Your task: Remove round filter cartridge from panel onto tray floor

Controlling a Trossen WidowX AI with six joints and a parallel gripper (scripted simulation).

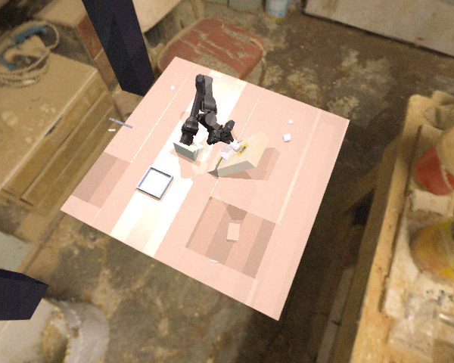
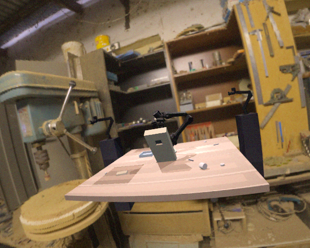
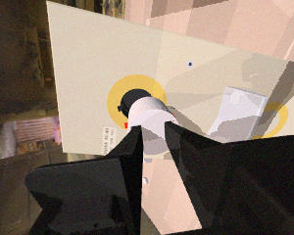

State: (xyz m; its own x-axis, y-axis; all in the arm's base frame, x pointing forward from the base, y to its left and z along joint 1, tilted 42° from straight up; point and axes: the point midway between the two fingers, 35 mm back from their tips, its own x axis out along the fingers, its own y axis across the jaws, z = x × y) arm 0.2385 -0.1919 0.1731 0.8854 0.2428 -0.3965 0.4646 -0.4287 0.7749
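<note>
The round filter cartridge is 1 cm below my gripper tip and 1 cm ahead of it. From my gripper tip the other things lie so: square grey-rimmed tray: 38 cm behind, 26 cm below, 24 cm to the right; then cream service panel: 11 cm below, 2 cm ahead; then flat white block: 36 cm to the right, 27 cm below, 14 cm ahead.
</note>
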